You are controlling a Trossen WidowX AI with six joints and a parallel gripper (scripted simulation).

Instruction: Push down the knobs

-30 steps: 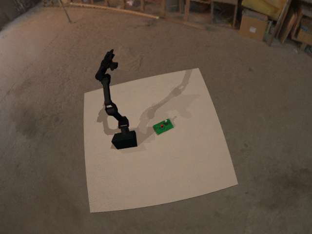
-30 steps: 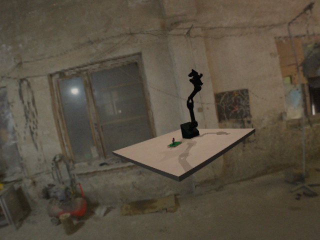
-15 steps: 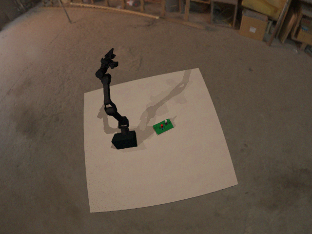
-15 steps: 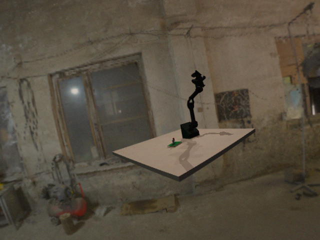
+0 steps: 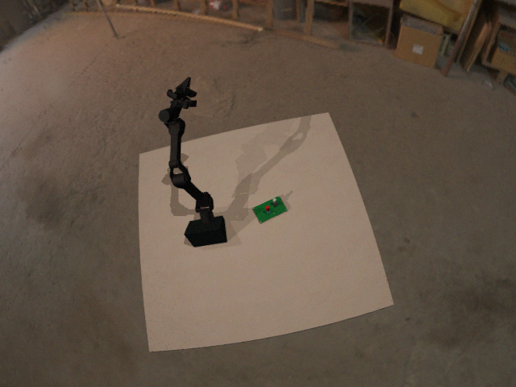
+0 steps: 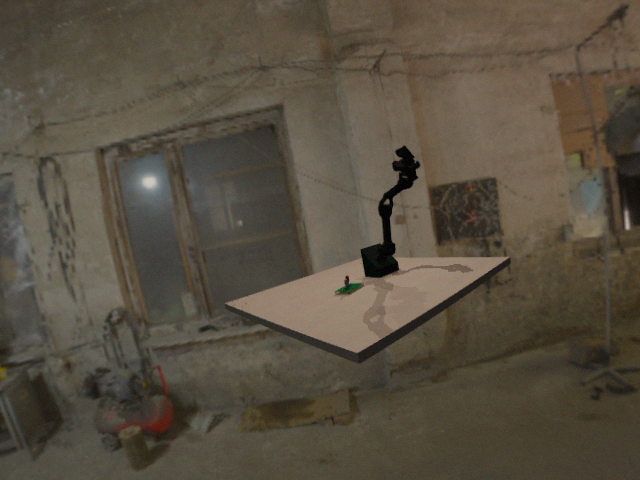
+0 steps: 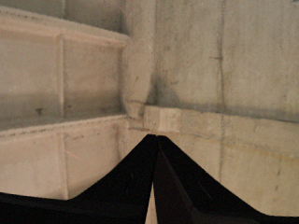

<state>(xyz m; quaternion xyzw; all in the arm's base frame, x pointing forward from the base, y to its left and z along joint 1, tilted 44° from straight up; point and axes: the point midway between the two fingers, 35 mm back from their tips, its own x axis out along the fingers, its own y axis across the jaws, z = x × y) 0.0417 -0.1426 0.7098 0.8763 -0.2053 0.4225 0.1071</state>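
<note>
Now: the red knob 200 mm ahead of my gripper tip, 400 mm to the right of it and 660 mm below it. Round my gripper tip: grey knob 250 mm ahead, 370 mm to the right, 660 mm below.
</note>
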